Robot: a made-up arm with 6 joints. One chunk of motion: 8 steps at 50 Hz.
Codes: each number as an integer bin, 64 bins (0 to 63) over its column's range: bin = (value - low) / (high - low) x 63, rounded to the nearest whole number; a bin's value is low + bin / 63 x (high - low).
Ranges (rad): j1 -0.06..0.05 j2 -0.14..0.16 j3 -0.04..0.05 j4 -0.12..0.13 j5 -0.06..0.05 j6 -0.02..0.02
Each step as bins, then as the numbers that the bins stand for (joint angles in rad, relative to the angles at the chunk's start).
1 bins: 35 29 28 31 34 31
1 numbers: 0.0011 -0.0019 0.0000 0.0030 -0.0006 -0.0003
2 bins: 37 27 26 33 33 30
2 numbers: 0.0046 -0.0114 -0.0029 0.0110 -0.0024 -0.0010
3 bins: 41 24 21 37 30 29
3 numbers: 0.0116 -0.0257 -0.0100 0.0268 -0.0076 -0.0016
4 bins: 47 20 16 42 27 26
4 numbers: 0.0221 -0.0448 -0.0171 0.0467 -0.0129 -0.0035
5 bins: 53 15 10 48 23 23
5 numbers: 0.0325 -0.0686 -0.0257 0.0705 -0.0198 -0.0054
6 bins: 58 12 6 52 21 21
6 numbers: 0.0413 -0.0829 -0.0314 0.0863 -0.0233 -0.0067
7 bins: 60 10 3 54 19 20
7 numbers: 0.0448 -0.0924 -0.0357 0.0943 -0.0268 -0.0073
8 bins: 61 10 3 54 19 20
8 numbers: 0.0465 -0.0924 -0.0357 0.0943 -0.0268 -0.0073
